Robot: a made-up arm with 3 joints. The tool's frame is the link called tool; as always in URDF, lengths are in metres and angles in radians. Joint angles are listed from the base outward.
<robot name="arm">
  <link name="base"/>
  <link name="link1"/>
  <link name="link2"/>
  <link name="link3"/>
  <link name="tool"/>
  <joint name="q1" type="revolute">
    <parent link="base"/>
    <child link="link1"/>
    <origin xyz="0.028 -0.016 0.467"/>
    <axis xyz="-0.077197 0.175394 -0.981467"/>
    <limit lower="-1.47" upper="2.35"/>
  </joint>
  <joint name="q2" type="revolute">
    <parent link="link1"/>
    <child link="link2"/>
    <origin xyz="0.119 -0.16 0"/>
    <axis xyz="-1 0 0"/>
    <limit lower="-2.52" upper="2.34"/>
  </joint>
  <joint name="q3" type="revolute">
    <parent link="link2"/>
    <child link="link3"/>
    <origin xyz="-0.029 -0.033 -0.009"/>
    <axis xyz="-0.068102 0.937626 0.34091"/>
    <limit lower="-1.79" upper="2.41"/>
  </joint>
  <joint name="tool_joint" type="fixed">
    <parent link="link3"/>
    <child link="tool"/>
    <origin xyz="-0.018 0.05 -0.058" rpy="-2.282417 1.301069 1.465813"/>
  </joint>
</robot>
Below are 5 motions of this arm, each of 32 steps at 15 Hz.
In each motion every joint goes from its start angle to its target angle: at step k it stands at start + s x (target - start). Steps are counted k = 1, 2, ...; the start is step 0. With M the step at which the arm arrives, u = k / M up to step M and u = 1 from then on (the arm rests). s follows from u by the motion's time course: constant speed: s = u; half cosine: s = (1 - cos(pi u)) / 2; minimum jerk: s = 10 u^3 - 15 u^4 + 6 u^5.
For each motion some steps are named. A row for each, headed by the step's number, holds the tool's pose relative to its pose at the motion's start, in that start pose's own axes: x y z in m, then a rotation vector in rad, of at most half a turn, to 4 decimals.
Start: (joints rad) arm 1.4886 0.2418 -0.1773
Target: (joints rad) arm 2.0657 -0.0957 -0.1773
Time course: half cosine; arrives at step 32
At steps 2, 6, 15, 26, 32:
2: -0.0002 -0.0003 0.0009 0.0059 0.0003 -0.0018
6: -0.0017 -0.0027 0.0078 0.0521 0.0031 -0.0153
15: -0.0103 -0.0180 0.0388 0.2804 0.0290 -0.0721
26: -0.0235 -0.0437 0.0702 0.5703 0.0899 -0.1184
32: -0.0260 -0.0489 0.0750 0.6226 0.1041 -0.1234

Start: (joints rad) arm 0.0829 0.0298 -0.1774
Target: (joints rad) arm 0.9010 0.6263 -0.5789
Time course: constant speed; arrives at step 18
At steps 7, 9, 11, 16, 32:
7: -0.0177 0.0066 0.0572 0.2472 -0.0651 0.3491
9: -0.0243 0.0046 0.0742 0.3087 -0.0985 0.4452
11: -0.0315 0.0006 0.0911 0.3658 -0.1385 0.5388
16: -0.0515 -0.0176 0.1313 0.4885 -0.2671 0.7574
32: -0.0600 -0.0282 0.1460 0.5293 -0.3296 0.8371

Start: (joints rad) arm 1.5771 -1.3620 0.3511
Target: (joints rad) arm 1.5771 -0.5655 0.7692
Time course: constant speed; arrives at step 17
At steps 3, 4, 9, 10, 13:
3: -0.0024 0.0035 0.0095 0.0431 -0.1423 0.0670
4: -0.0035 0.0045 0.0125 0.0597 -0.1894 0.0886
9: -0.0113 0.0073 0.0267 0.1585 -0.4207 0.1916
10: -0.0132 0.0074 0.0292 0.1815 -0.4659 0.2112
13: -0.0193 0.0069 0.0361 0.2569 -0.5989 0.2680

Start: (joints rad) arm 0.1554 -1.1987 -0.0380
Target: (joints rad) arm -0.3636 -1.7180 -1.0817
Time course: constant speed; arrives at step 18
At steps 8, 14, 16, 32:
8: 0.0255 0.0089 -0.0543 0.0773 0.3414 -0.0941
14: 0.0441 0.0156 -0.0905 0.2400 0.5568 -0.1397
16: 0.0507 0.0185 -0.1010 0.3111 0.6170 -0.1448
32: 0.0577 0.0218 -0.1107 0.3890 0.6705 -0.1433

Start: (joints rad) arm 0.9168 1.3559 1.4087
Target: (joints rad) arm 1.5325 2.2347 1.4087
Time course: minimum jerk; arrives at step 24
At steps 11, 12, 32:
11: 0.0365 -0.0129 0.0079 0.3497 -0.2749 -0.1468
12: 0.0427 -0.0161 0.0097 0.4108 -0.3327 -0.1666
32: 0.0775 -0.0413 0.0238 0.7720 -0.7486 -0.2318

